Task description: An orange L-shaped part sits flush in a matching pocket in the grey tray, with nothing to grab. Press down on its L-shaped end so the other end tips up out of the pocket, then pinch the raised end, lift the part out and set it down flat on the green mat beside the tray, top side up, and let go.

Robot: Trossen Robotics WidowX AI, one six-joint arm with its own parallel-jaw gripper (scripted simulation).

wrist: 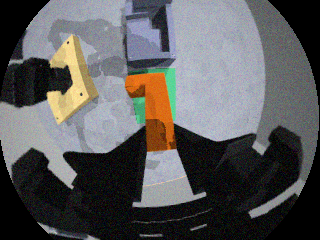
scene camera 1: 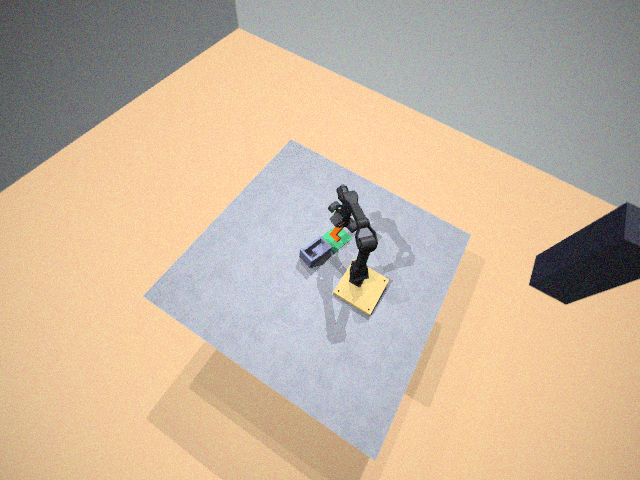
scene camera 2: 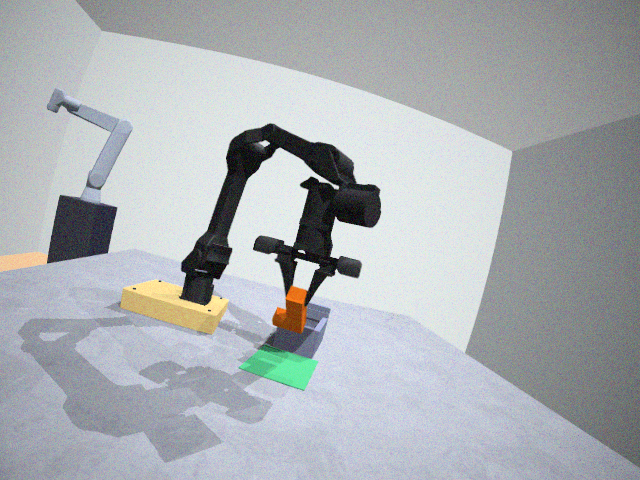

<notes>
My gripper [scene camera 2: 296,303] carries an orange L-shaped part [scene camera 2: 293,318]. I also see a green mat [scene camera 2: 295,371].
The orange L-shaped part shows as well in the wrist view [wrist: 161,136]. My gripper shows as well in the wrist view [wrist: 159,127]. The green mat is seen too in the wrist view [wrist: 170,74].
</notes>
